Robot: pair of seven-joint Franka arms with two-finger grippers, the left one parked.
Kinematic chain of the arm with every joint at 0, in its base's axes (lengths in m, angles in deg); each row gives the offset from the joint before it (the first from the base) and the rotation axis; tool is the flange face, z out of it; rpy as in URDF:
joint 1: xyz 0 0 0.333 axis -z
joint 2: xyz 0 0 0 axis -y
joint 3: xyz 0 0 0.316 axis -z
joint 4: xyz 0.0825 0 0 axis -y
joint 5: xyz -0.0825 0 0.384 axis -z
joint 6: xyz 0 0 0 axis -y
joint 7: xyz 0.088 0 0 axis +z
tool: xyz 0 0 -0.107 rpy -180 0 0
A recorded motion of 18 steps. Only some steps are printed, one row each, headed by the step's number.
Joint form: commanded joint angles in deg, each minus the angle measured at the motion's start. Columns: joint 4, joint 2, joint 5, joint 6, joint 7, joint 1, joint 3.
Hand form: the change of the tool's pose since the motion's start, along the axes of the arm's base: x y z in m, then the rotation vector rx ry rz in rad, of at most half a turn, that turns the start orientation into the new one. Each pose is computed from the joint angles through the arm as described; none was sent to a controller.
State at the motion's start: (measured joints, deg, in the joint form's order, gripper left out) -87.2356 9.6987 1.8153 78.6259 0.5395 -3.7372 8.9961
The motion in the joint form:
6: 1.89 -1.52 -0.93 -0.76 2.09 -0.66 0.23
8: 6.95 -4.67 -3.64 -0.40 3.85 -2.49 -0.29
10: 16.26 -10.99 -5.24 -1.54 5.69 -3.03 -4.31
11: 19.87 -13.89 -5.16 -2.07 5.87 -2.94 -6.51
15: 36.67 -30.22 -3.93 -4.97 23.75 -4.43 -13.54
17: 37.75 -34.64 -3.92 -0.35 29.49 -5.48 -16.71
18: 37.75 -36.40 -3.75 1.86 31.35 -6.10 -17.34
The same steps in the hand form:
6: 0.0074 0.0060 0.0010 0.0124 0.0054 0.0468
8: 0.0253 0.0338 0.0144 0.0440 -0.0384 0.1282
10: 0.0533 0.0838 0.0283 0.0532 -0.0715 0.2483
11: 0.0655 0.1046 0.0278 0.0514 -0.0736 0.2886
15: 0.1307 0.1838 -0.0151 0.0567 -0.0381 0.7384
17: 0.1550 0.2240 -0.0469 0.0806 -0.0699 0.9006
18: 0.1654 0.2377 -0.0630 0.0845 -0.0806 0.9494

